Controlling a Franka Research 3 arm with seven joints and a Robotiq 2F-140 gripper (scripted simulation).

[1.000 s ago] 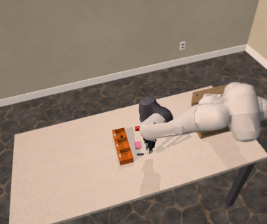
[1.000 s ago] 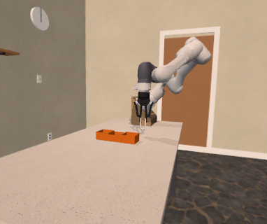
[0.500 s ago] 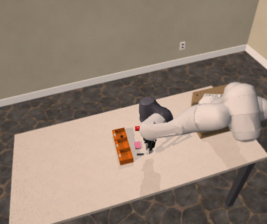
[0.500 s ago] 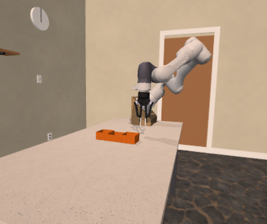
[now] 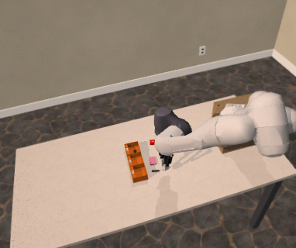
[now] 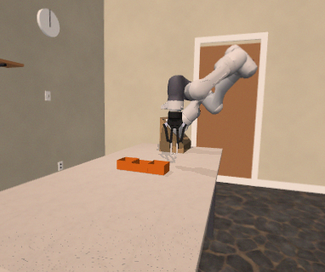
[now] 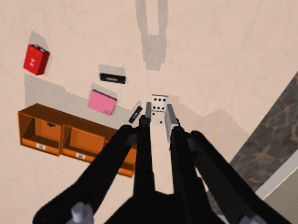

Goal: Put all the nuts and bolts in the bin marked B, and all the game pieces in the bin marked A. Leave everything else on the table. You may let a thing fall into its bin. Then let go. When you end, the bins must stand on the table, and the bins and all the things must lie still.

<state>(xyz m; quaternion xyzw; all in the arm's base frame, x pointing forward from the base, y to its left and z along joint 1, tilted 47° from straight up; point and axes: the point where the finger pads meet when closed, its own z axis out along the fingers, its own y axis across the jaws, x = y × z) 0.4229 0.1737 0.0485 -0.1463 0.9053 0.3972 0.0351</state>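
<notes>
My gripper is now 15 cm short of the orange bin, 11 cm to the left of it and 7 cm above it. Round my hand: pink square (10 cm to the right, 9 cm below, 5 cm ahead); then white card (3 cm below); then black bar (10 cm to the right, 9 cm below, 1 cm behind).
</notes>
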